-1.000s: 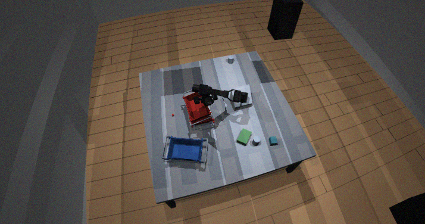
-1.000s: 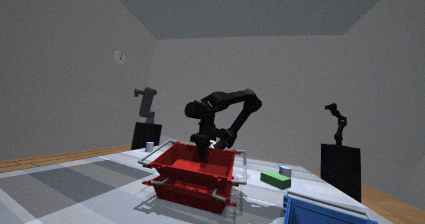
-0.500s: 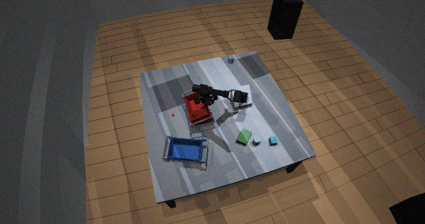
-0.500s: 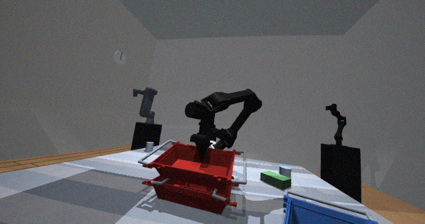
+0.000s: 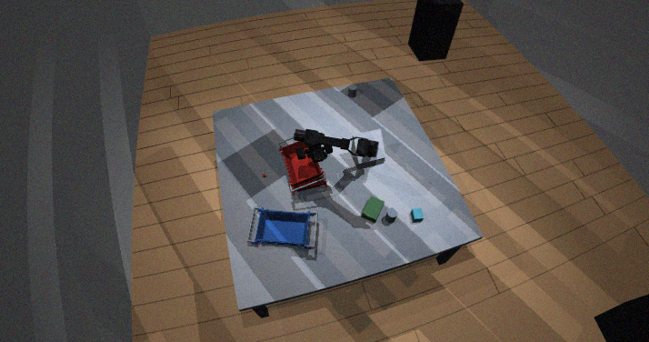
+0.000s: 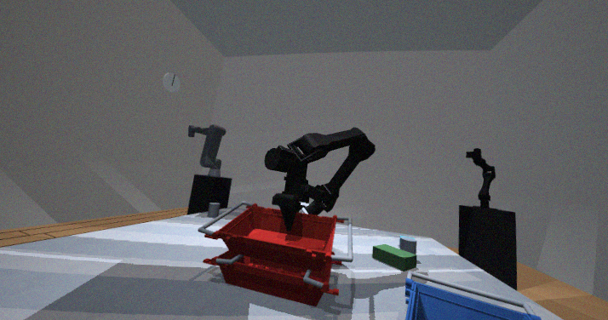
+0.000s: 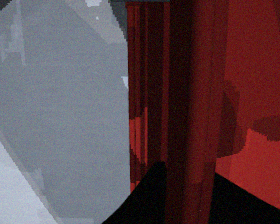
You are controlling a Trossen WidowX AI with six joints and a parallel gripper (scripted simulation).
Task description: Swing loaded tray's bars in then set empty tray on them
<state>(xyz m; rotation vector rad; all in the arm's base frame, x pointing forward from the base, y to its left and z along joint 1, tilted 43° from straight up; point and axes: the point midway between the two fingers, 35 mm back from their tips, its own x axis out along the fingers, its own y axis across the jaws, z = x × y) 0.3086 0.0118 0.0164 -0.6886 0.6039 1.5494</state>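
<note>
My gripper tip is now 70 mm short of the red tray, 10 mm to the right of it and 20 mm below it. Also, from my gripper tip: teal cube 470 mm behind, 400 mm to the left, 90 mm below; then green block 250 mm behind, 310 mm to the left, 90 mm below; then red bit 290 mm ahead, 20 mm to the right, 100 mm below.
</note>
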